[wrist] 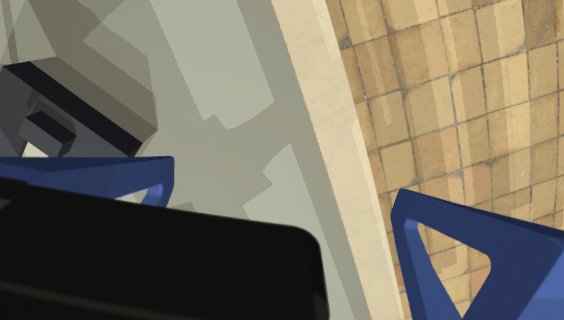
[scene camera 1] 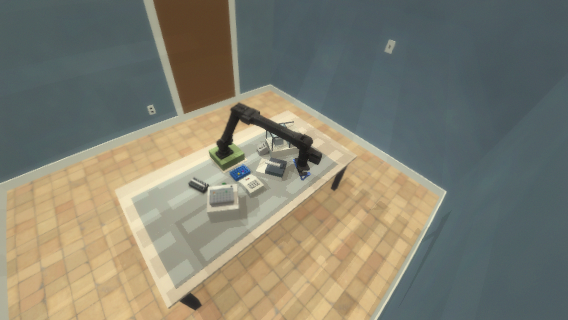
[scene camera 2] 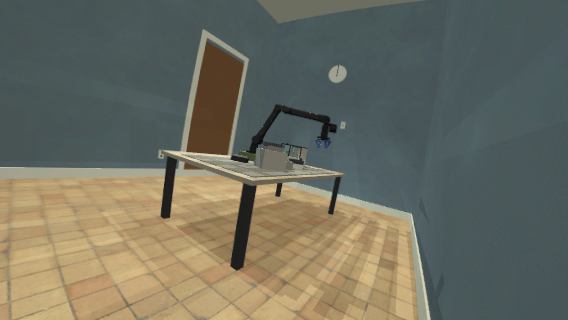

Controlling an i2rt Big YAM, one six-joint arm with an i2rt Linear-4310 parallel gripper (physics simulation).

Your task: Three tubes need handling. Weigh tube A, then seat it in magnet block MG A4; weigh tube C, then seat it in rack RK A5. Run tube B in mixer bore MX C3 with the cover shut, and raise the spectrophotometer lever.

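Places are measured from the arm's base along level axes (x ahead, y left, z up), in metres.
Where they show: gripper, fingertip midpoint: (wrist: pixel 286 187) (scene camera 1: pixel 300 174) (scene camera 2: pixel 321 148); arm's base, origin of the base link: (scene camera 1: pixel 224 153) (scene camera 2: pixel 253 153).
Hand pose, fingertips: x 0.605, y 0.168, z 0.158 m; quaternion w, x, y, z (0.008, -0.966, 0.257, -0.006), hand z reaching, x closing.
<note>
Things, the pixels of their centre, and the offset from my fingertips.
- dark device with a pale bar, body centre: (wrist: pixel 48 174) (scene camera 1: pixel 271 167) (scene camera 2: pixel 292 162) 0.173 m down, 0.271 m back, 0.020 m left
- blue block with coloured spots, body centre: (scene camera 1: pixel 238 175) 0.193 m down, 0.380 m back, 0.203 m right
- white keypad unit, body centre: (scene camera 1: pixel 251 184) 0.189 m down, 0.257 m back, 0.190 m right
- black slotted rack, body centre: (scene camera 1: pixel 198 184) (scene camera 2: pixel 239 158) 0.200 m down, 0.499 m back, 0.460 m right
- small grey device, body centre: (scene camera 1: pixel 260 147) 0.160 m down, 0.483 m back, 0.095 m left
My gripper (scene camera 1: pixel 300 169) (scene camera 2: pixel 323 144) (wrist: pixel 286 187) is open and empty, pointing down above the far right part of the table. A dark device with a pale bar (scene camera 1: pixel 276 167) (wrist: pixel 75 117) is beside it in scene camera 1 and at the left in the wrist view. A glass-sided, balance-like box (scene camera 1: pixel 281 145) stands behind. A blue block with coloured spots (scene camera 1: pixel 240 172), a white keypad unit (scene camera 1: pixel 251 184), a raised white box with a grey gridded top (scene camera 1: pixel 222 196) and a black slotted rack (scene camera 1: pixel 198 184) are nearer the left. Tube letters and slot labels are too small to read.
A small grey device (scene camera 1: pixel 262 147) stands left of the glass-sided box. The arm's green base (scene camera 1: pixel 226 157) is at the table's back edge, and the arm spans over the devices. The table's pale edge (scene camera 1: pixel 270 227) (wrist: pixel 320 100) runs between the fingers in the wrist view.
</note>
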